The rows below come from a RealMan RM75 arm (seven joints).
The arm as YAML. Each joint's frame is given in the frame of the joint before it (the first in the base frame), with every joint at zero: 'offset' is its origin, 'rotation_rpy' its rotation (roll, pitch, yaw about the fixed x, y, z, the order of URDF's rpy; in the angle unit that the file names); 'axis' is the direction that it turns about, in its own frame. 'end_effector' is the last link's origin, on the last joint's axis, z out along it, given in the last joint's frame.
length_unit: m
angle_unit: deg
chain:
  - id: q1
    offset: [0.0, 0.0, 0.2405]
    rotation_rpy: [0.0, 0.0, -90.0]
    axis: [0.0, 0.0, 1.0]
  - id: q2
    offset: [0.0, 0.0, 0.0]
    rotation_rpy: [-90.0, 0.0, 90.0]
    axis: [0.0, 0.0, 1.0]
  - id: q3
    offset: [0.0, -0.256, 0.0]
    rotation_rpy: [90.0, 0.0, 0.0]
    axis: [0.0, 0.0, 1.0]
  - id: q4
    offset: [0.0, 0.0, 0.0]
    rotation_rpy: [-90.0, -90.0, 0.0]
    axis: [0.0, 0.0, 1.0]
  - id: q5
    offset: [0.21, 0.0, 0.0]
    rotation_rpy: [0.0, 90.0, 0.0]
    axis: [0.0, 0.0, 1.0]
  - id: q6
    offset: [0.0, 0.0, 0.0]
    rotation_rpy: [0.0, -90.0, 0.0]
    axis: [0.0, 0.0, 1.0]
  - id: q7
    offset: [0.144, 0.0, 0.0]
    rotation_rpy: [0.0, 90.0, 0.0]
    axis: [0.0, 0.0, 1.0]
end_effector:
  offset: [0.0, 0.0, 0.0]
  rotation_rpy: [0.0, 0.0, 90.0]
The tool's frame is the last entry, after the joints.
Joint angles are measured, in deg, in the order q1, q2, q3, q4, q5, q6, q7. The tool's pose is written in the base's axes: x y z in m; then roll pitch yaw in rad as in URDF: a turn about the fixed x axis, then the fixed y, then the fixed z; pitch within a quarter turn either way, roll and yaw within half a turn. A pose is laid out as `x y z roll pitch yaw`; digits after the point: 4 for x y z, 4 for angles.
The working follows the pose.
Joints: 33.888, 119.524, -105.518, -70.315, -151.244, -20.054, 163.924
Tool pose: 0.0917 0.4144 -0.0553 -2.3037 0.4007 -0.1926
Where each joint sits with the arm in this pose, in the base's axes (m; each line is computed from the numbers above, not from the rounded line before):
q1: 0.0000 0.0000 0.2405
q2: 0.0000 0.0000 0.2405
q3: 0.1849 0.1242 0.1143
q4: 0.1849 0.1242 0.1143
q5: 0.1081 0.3021 0.0335
q6: 0.1081 0.3021 0.0335
q7: 0.0917 0.4144 -0.0553
the tool: 0.0917 0.4144 -0.0553

